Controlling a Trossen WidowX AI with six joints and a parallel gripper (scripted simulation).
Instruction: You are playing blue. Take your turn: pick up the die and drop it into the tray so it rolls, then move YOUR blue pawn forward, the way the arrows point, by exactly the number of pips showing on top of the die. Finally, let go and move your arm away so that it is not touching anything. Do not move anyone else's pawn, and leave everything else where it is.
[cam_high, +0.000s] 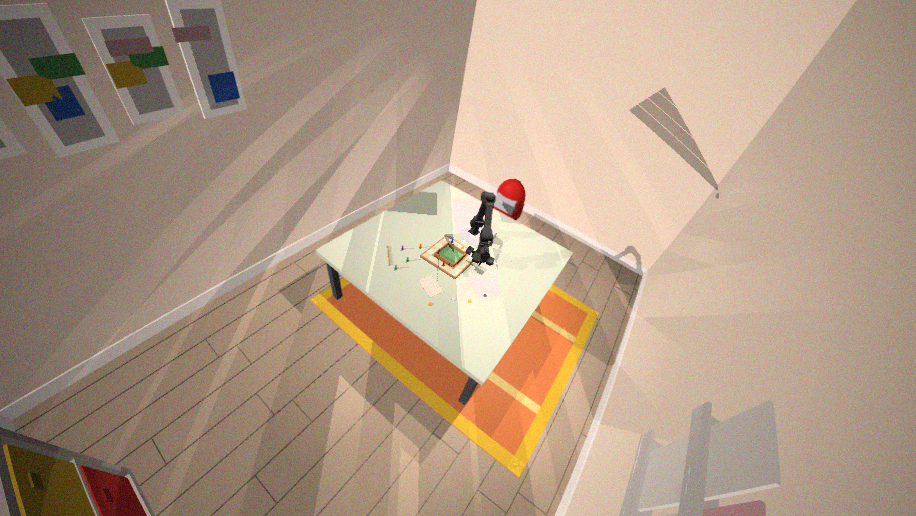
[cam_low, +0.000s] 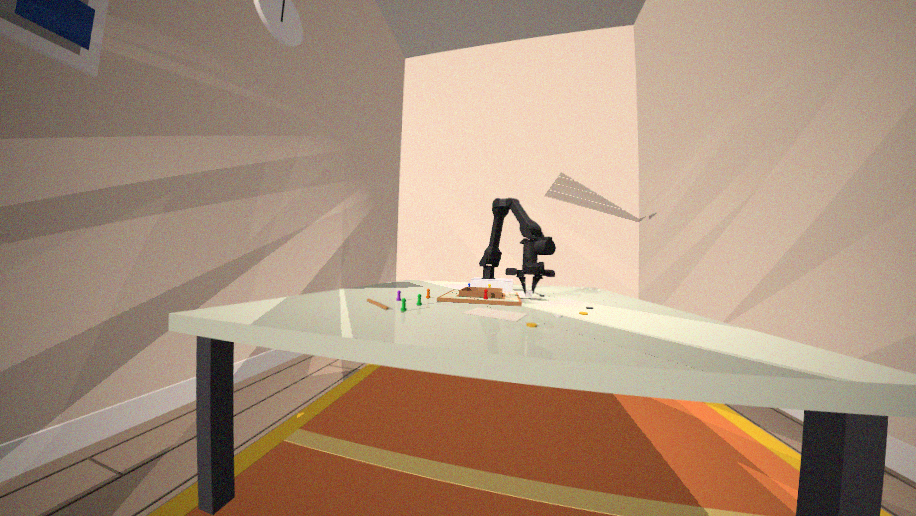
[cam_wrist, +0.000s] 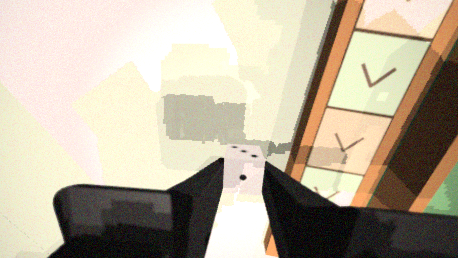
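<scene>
My gripper tip is now 50 mm past the blue pawn, 250 mm to the left of it and 10 mm below it. The rest, counted from my gripper tip: white die: right at my gripper tip; yellow pawn: 60 mm behind, 160 mm to the right, 10 mm above; green tray: 60 mm ahead, 180 mm to the right, 10 mm below.
</scene>
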